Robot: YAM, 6 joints.
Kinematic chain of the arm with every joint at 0, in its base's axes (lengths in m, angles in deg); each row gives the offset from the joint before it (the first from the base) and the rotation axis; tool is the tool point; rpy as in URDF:
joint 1: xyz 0 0 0.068 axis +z
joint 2: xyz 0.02 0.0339 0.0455 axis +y
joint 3: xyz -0.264 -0.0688 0 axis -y
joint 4: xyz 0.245 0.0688 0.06 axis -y
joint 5: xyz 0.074 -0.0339 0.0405 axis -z
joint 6: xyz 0.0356 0 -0.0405 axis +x
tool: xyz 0 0 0 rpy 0 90 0
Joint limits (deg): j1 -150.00..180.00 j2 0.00..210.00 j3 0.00..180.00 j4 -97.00..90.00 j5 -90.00..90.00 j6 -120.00..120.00
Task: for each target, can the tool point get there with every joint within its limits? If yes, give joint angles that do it. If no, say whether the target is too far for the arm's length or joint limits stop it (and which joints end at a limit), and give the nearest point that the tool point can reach.
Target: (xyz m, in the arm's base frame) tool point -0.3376 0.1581 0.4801
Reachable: yes | joints 153.93 118.15 158.99 -82.00 -10.26 10.54
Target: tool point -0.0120 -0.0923 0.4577
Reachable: yes | joints -79.82 39.48 71.22 -33.86 52.28 -98.37
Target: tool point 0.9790 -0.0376 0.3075
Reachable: no: too far | nearest point 0.6330 -0.0243 0.2375 | short by 0.353 m
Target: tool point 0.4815 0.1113 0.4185
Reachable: yes | joints 17.02 129.66 143.66 -24.96 75.77 -4.57
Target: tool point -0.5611 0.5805 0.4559
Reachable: no: too far | nearest point -0.4128 0.4270 0.3631 | short by 0.233 m
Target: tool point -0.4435 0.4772 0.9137
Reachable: no: too far | nearest point -0.2775 0.2986 0.6048 | short by 0.394 m
